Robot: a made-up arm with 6 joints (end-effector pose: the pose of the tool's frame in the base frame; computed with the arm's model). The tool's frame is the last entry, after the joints. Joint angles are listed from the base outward.
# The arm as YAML. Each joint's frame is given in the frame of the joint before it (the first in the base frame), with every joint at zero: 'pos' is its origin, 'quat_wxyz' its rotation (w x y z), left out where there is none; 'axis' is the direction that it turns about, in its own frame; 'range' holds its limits. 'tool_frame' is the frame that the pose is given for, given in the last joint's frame.
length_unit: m
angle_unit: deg
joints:
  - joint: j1
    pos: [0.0, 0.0, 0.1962]
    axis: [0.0, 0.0, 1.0]
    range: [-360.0, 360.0]
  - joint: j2
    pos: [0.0, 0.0, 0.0]
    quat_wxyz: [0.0, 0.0, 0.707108, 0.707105]
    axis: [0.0, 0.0, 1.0]
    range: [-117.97, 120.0]
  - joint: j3
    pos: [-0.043, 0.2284, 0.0]
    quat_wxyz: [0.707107, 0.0, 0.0, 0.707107]
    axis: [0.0, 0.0, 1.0]
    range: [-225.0, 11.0]
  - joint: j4
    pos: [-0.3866, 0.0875, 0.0]
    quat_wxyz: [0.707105, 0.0, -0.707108, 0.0]
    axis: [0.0, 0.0, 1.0]
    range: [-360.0, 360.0]
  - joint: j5
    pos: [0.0, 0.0, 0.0]
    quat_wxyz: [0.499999, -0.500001, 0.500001, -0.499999]
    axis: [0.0, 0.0, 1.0]
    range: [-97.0, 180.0]
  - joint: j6
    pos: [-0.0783, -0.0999, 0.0]
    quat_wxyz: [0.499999, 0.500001, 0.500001, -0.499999]
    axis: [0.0, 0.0, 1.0]
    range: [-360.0, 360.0]
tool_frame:
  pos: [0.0, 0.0, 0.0]
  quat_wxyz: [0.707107, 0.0, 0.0, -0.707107]
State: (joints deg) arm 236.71 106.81 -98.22 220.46 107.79 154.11
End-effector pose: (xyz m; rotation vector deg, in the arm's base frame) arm -0.2391 -0.2234 -0.3634 32.90 -71.81 -11.62
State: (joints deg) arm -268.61 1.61 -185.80 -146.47 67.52 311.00
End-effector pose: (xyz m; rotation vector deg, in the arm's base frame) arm 0.0375 -0.1252 0.9089 75.82 -6.23 66.72
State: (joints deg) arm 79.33 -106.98 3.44 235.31 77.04 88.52
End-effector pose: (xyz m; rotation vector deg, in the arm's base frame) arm 0.1033 0.1939 0.4135 -80.38 7.26 -159.35
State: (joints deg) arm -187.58 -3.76 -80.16 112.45 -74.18 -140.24
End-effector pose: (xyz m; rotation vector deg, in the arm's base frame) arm -0.3515 0.1563 0.4335 -37.38 -126.98 -80.04
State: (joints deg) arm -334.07 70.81 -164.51 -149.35 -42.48 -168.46
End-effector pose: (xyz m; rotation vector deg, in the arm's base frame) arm 0.5456 0.3363 0.2368 -128.89 -1.63 -46.54
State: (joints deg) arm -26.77 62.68 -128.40 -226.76 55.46 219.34
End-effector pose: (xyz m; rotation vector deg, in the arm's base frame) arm 0.6661 -0.3051 0.1575 -103.39 -14.88 -139.17
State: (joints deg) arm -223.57 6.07 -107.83 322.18 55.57 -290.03
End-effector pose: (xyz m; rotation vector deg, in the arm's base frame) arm -0.3840 0.3976 0.5784 -98.90 -75.66 -32.06
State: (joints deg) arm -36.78 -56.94 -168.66 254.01 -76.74 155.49
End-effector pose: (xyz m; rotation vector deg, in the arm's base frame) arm -0.2902 0.3552 0.5502 44.55 82.88 133.87
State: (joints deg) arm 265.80 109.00 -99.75 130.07 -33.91 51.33
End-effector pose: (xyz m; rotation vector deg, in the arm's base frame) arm -0.1026 -0.1360 -0.3407 -101.69 -95.83 -5.65
